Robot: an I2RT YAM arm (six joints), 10 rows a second.
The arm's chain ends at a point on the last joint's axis. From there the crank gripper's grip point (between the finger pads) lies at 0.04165 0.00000 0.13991 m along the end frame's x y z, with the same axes.
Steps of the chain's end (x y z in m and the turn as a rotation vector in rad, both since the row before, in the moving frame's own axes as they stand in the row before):
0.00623, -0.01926, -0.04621, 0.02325, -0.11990, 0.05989
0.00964, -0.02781, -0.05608, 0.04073, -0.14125, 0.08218
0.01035, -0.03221, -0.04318, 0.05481, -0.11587, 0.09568
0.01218, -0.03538, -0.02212, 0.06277, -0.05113, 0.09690
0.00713, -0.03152, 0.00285, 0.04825, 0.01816, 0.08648
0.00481, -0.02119, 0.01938, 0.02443, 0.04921, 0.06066
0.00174, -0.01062, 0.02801, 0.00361, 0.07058, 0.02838
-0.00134, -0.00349, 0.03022, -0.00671, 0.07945, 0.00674
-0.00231, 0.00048, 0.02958, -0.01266, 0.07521, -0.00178
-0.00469, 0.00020, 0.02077, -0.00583, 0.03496, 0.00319
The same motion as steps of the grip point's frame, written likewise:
-0.01077, -0.02058, -0.04224, 0.02325, -0.11990, 0.05989
-0.01035, -0.03100, -0.05166, 0.04073, -0.14125, 0.08218
-0.00590, -0.03678, -0.03941, 0.05481, -0.11587, 0.09568
0.00522, -0.04053, -0.02033, 0.06277, -0.05113, 0.09690
0.00980, -0.03454, 0.00200, 0.04825, 0.01816, 0.08648
0.01166, -0.02185, 0.01715, 0.02443, 0.04921, 0.06066
0.01149, -0.00980, 0.02473, 0.00361, 0.07058, 0.02838
0.00963, -0.00225, 0.02647, -0.00671, 0.07945, 0.00674
0.00809, 0.00215, 0.02604, -0.01266, 0.07521, -0.00178
0.00017, 0.00115, 0.01923, -0.00583, 0.03496, 0.00319

